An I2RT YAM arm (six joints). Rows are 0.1 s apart.
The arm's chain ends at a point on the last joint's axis. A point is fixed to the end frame.
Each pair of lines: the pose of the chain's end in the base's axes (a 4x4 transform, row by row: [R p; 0 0 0 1], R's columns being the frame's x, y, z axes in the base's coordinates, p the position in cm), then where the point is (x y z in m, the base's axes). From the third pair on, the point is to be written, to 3 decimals.
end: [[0.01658 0.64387 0.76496 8.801], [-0.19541 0.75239 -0.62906 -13.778], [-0.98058 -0.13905 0.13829 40.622], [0 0 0 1]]
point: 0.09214 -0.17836 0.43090
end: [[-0.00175 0.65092 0.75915 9.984], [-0.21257 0.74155 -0.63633 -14.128], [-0.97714 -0.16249 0.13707 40.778], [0 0 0 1]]
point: 0.10386 -0.18147 0.43310
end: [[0.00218 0.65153 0.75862 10.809], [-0.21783 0.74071 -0.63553 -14.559], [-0.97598 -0.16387 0.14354 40.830], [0 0 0 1]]
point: 0.112 -0.186 0.434
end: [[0.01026 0.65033 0.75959 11.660], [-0.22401 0.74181 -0.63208 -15.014], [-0.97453 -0.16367 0.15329 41.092], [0 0 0 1]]
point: 0.120 -0.190 0.437
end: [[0.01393 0.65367 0.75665 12.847], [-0.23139 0.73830 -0.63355 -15.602], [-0.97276 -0.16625 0.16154 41.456], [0 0 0 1]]
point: 0.132 -0.196 0.441
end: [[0.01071 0.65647 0.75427 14.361], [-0.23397 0.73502 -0.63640 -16.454], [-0.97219 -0.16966 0.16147 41.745], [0 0 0 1]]
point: 0.147 -0.204 0.444
